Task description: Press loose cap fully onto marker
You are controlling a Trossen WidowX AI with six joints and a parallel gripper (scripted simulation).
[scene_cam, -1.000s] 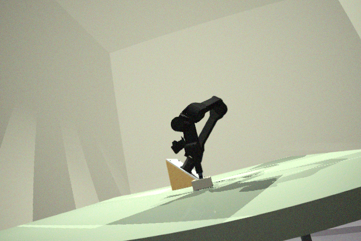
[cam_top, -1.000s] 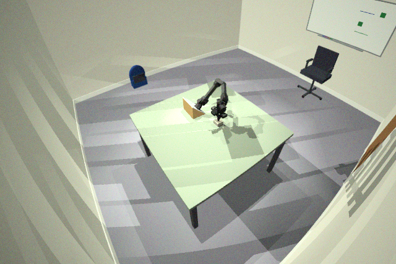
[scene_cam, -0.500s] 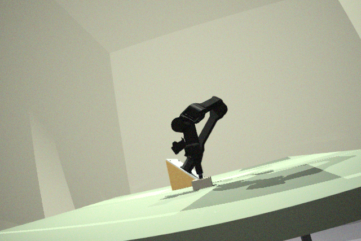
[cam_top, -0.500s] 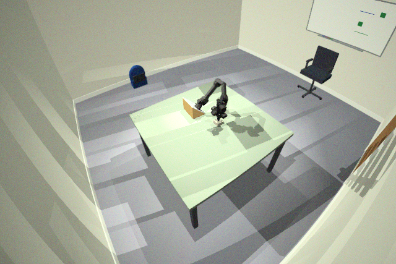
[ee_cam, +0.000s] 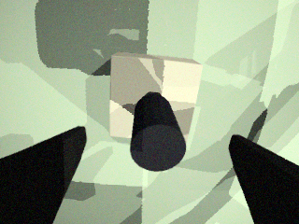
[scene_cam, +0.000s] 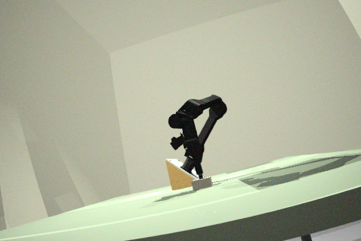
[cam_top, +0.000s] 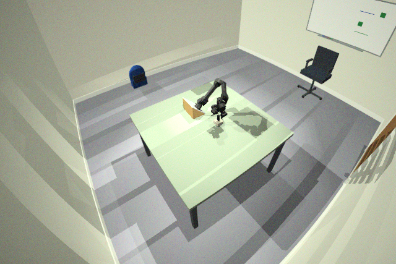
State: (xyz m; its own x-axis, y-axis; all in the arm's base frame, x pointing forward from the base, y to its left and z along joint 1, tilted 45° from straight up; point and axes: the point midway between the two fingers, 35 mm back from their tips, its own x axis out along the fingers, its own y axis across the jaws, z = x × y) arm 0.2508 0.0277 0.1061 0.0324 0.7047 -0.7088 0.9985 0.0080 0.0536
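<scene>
The black cap lies 10 mm below my gripper tip. Also, from my gripper tip: pale holder block: 70 mm below.
</scene>
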